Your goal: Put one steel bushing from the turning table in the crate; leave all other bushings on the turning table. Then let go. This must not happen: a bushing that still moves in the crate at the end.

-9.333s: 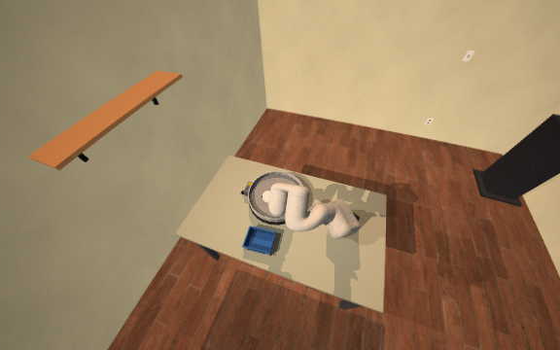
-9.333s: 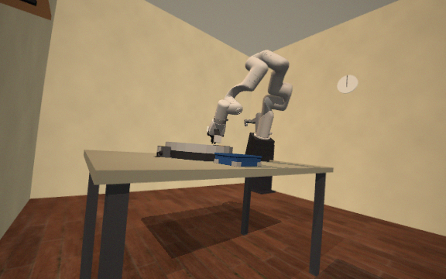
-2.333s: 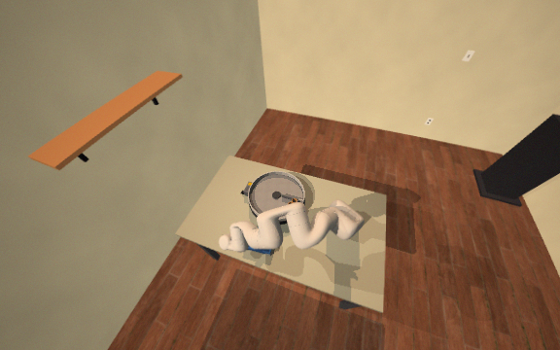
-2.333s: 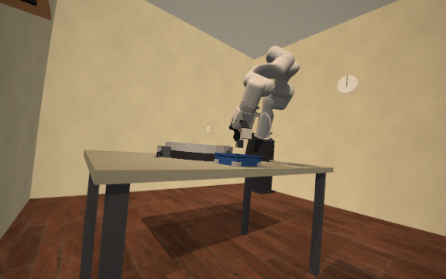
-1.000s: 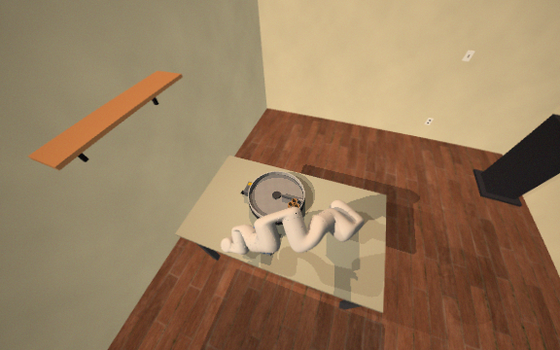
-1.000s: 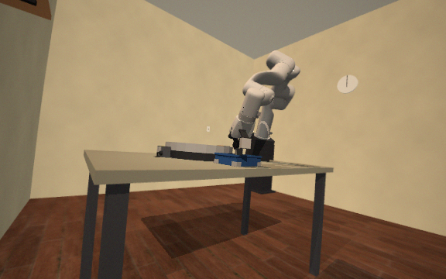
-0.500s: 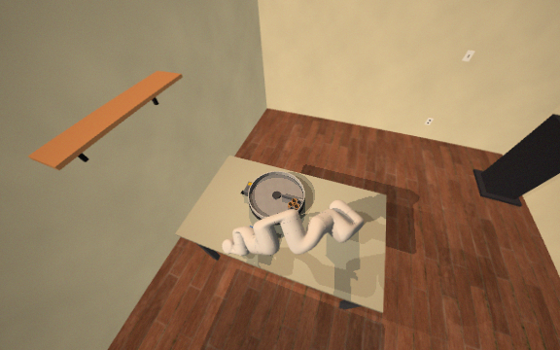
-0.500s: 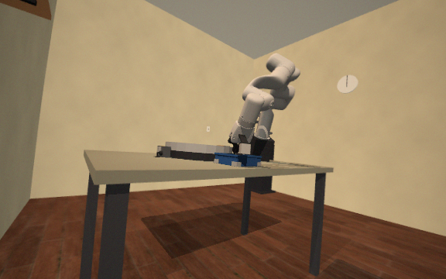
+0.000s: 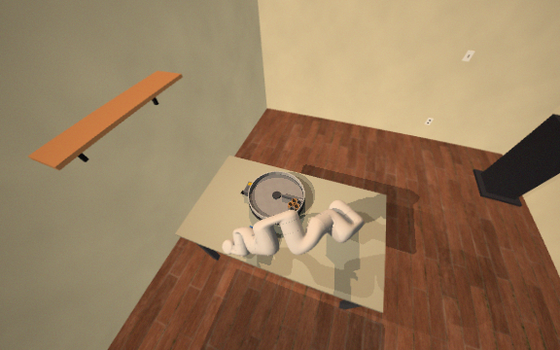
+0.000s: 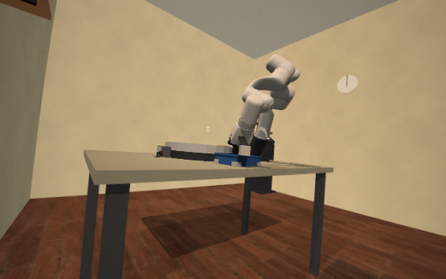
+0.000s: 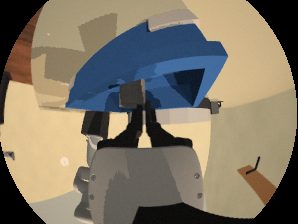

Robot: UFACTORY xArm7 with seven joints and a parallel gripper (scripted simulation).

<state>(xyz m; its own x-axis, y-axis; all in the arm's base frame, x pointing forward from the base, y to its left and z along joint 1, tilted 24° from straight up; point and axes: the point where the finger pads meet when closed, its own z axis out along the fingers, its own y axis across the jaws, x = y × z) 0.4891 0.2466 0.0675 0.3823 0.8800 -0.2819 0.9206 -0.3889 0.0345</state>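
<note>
The blue crate lies 20 mm behind my hand and 40 mm below it. Round my hand: round grey turning table: 350 mm to the right, 10 mm below.
</note>
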